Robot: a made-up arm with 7 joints. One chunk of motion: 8 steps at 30 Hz.
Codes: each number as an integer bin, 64 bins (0 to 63) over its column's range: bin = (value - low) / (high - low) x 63, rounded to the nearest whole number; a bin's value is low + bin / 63 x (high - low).
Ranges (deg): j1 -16..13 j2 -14..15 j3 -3..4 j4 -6..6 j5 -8..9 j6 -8..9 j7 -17..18
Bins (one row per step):
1: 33 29 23 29 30 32 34
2: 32 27 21 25 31 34 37
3: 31 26 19 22 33 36 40
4: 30 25 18 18 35 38 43
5: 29 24 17 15 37 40 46
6: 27 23 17 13 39 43 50
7: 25 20 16 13 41 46 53
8: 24 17 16 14 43 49 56
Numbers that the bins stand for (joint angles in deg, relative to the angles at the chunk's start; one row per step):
1: -0.81 -0.65 -0.44 -0.48 0.10 0.63 1.89
2: -1.27 -1.57 -0.67 -1.24 0.37 1.17 3.56
3: -1.73 -2.03 -0.89 -1.81 0.90 1.71 5.22
4: -2.19 -2.49 -1.00 -2.57 1.44 2.25 6.89
5: -2.65 -2.95 -1.11 -3.14 1.98 2.79 8.56
6: -3.57 -3.41 -1.11 -3.52 2.52 3.60 10.78
7: -4.49 -4.79 -1.22 -3.52 3.06 4.41 12.44
8: -4.95 -6.17 -1.22 -3.33 3.60 5.22 14.11

